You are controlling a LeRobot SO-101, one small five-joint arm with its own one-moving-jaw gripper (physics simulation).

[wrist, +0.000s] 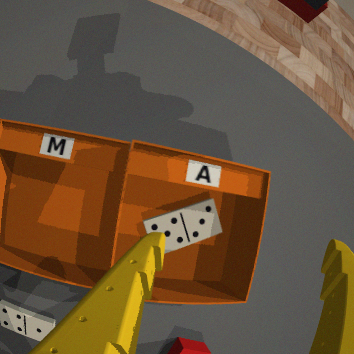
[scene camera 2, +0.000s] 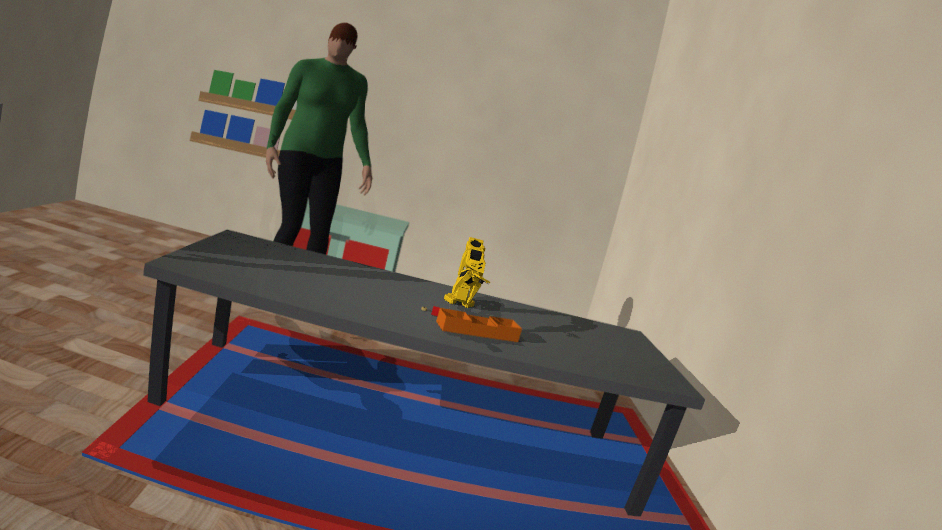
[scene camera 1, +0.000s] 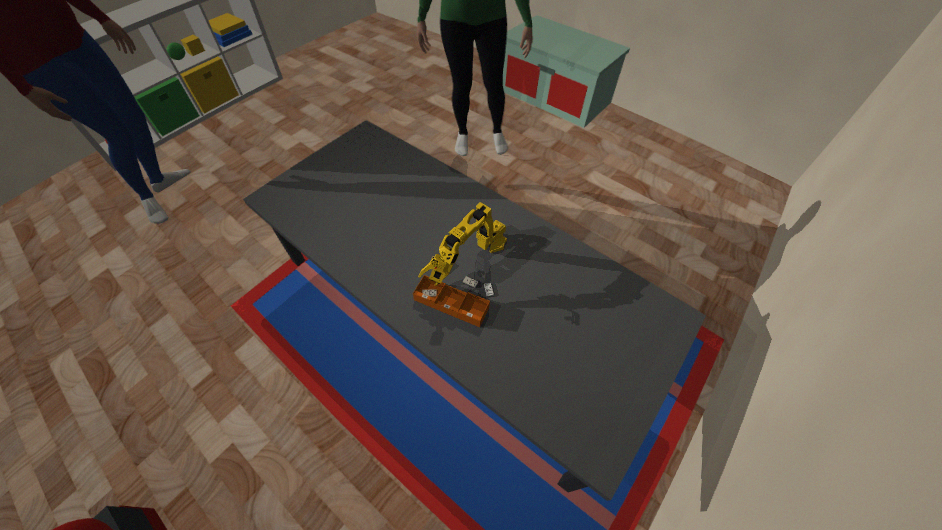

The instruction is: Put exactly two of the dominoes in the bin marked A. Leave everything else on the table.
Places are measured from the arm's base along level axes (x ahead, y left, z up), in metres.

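Where they show: hand, tool point: [wrist: 163, 246] [scene camera 2: 467, 301] [scene camera 1: 435, 284]; arm's base, link origin: [scene camera 2: 458, 303] [scene camera 1: 488, 245].
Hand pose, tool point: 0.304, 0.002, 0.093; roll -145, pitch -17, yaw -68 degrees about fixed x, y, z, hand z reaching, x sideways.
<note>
Each offset is from my tool point to the top centre of the thing, as dx, dy, dz. "pt": to the spot under its first point. Level surfaces: height alone.
An orange three-part tray {-0.015, +0.055, -0.047} [scene camera 1: 431, 305] [scene camera 2: 477, 326] stands on the table. In the wrist view its end bin, marked A {pt +0.041, -0.038, -0.051} [wrist: 235, 183], holds one white domino {+0.006, -0.029, -0.079} [wrist: 201, 223] with black pips, lying flat at a slant. That domino [scene camera 1: 431, 292] also shows small in scene camera 1. Two more dominoes {-0.126, +0.051, -0.086} [scene camera 1: 469, 281] {-0.142, +0.122, -0.086} [scene camera 1: 488, 288] lie on the table behind the tray; part of one [wrist: 30, 321] shows at the lower left of the wrist view. My gripper [scene camera 1: 428, 279] [wrist: 246, 239] is open and empty above bin A. Its left jaw overlaps the domino's edge in the wrist view.
The bin marked M {pt -0.012, +0.051, -0.086} [wrist: 65, 200] adjoins bin A, with a third bin beyond it. A red object {-0.109, -0.082, -0.076} [scene camera 2: 435, 310] [wrist: 190, 346] lies on the dark table {dz -0.093} [scene camera 1: 368, 217] [scene camera 2: 316, 290] beside the A end of the tray, with a small yellowish part {-0.118, -0.121, -0.085} [scene camera 2: 423, 308] beside it.
</note>
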